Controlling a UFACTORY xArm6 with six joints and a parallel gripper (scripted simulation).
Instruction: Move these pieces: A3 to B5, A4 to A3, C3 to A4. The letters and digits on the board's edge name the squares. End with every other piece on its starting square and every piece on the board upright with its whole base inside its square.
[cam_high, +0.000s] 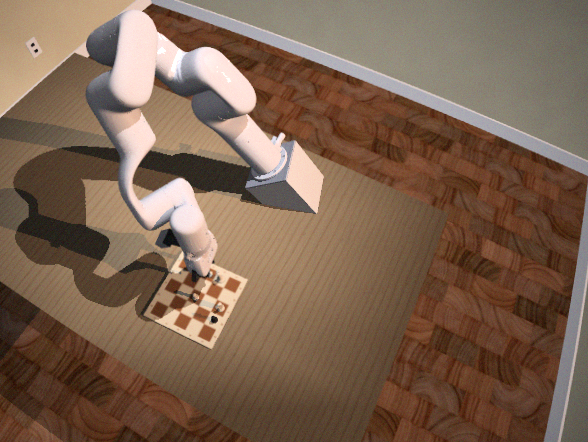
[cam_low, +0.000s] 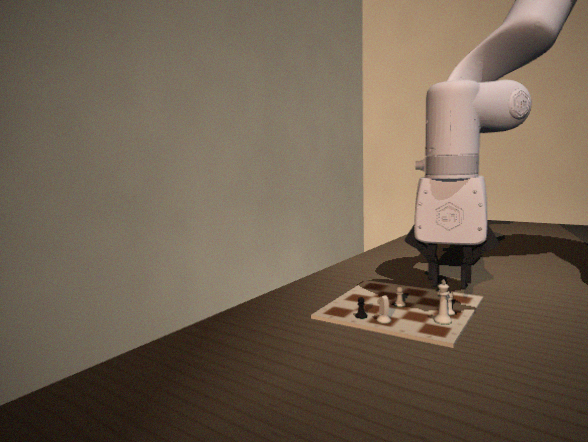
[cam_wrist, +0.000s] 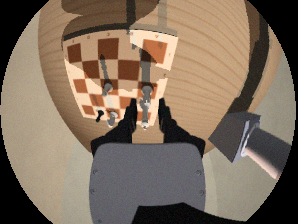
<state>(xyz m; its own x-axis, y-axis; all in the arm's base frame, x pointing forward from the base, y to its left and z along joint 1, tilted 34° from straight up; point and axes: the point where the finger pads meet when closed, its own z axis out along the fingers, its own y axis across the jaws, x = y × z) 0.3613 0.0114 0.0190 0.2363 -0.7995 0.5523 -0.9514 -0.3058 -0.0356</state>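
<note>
The white rook is 5 cm below my hand. Also, from my hand: white pawn 8 cm ahead, 5 cm below, 1 cm to the left; then white king 4 cm to the left, 3 cm below; then chessboard 8 cm ahead, 7 cm below, 1 cm to the left.
</note>
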